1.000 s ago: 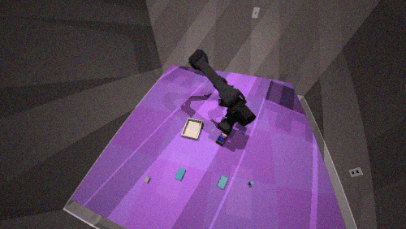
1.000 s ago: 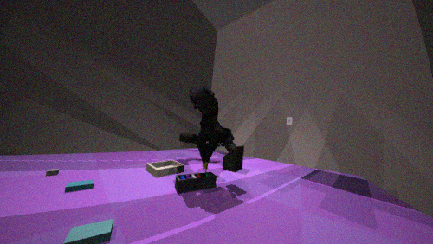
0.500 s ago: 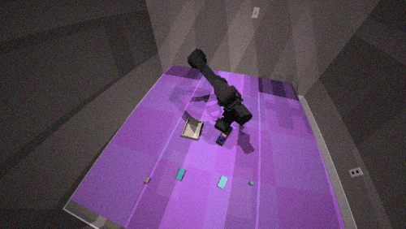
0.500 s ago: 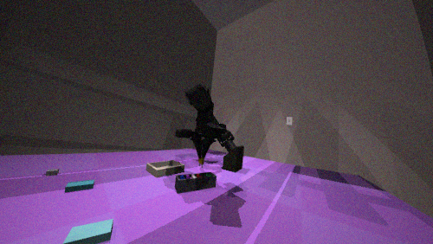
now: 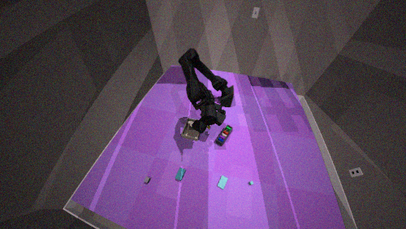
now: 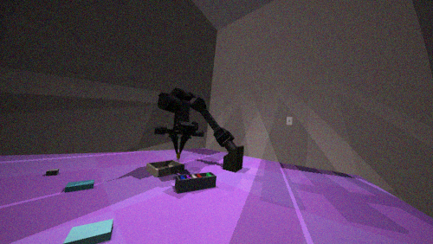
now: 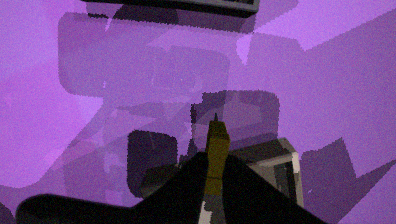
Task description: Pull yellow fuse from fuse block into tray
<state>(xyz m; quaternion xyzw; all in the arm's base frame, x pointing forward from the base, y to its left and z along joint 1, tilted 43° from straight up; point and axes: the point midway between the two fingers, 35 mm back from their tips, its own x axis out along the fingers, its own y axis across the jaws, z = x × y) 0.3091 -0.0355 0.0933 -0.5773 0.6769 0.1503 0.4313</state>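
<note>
Now: the beige tray 1 cm behind my gripper tip, 9 cm to the right of it and 9 cm below it. Also, from my gripper tip: yellow fuse 1 cm below; blue fuse 4 cm ahead, 9 cm to the left, 7 cm below; purple fuse 2 cm ahead, 9 cm to the left, 7 cm below.
</note>
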